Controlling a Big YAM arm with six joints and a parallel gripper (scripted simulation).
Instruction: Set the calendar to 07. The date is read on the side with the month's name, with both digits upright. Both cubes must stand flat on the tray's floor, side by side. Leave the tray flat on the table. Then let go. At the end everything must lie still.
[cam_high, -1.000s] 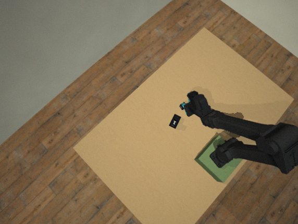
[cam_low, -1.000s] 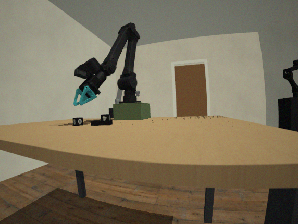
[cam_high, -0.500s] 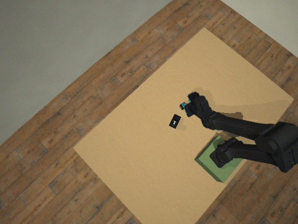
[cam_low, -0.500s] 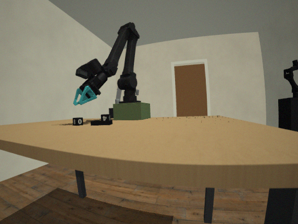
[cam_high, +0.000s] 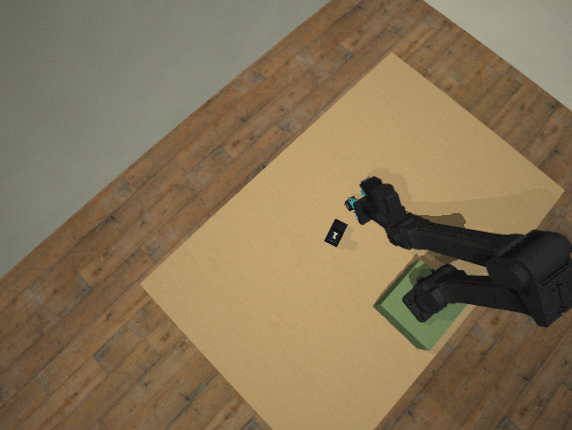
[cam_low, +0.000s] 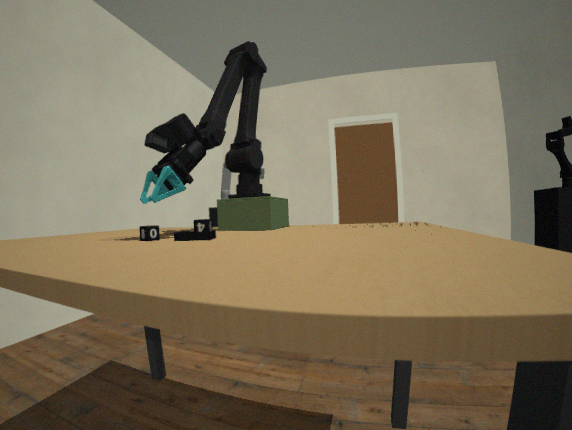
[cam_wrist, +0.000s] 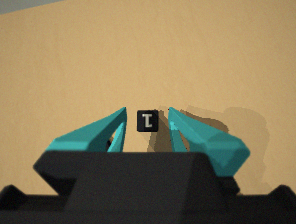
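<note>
The digit cube lies 80 mm below my hand. From my hand the other things lie so: black calendar tray (40 mm behind, 100 mm to the left, 80 mm below).
</note>
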